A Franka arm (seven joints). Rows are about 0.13 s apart.
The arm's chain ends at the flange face. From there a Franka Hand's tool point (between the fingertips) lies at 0.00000 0.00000 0.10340 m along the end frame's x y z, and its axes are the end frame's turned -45 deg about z.
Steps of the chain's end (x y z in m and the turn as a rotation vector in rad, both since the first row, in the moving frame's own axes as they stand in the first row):
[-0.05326, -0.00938, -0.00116, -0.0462, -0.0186, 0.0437]
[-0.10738, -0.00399, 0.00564, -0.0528, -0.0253, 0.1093]
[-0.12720, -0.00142, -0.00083, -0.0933, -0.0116, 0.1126]
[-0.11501, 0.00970, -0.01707, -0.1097, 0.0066, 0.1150]
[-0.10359, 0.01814, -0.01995, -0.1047, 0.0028, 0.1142]
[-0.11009, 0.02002, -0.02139, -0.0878, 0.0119, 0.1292]
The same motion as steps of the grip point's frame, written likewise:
[-0.03581, -0.04238, -0.00129, -0.0195, -0.0458, 0.0437]
[-0.07891, -0.07706, 0.00546, -0.0194, -0.0552, 0.1093]
[-0.09692, -0.08543, -0.00129, -0.0578, -0.0742, 0.1126]
[-0.09618, -0.06643, -0.01769, -0.0822, -0.0729, 0.1150]
[-0.09394, -0.05302, -0.02052, -0.0760, -0.0721, 0.1142]
[-0.09800, -0.05679, -0.02180, -0.0705, -0.0537, 0.1292]

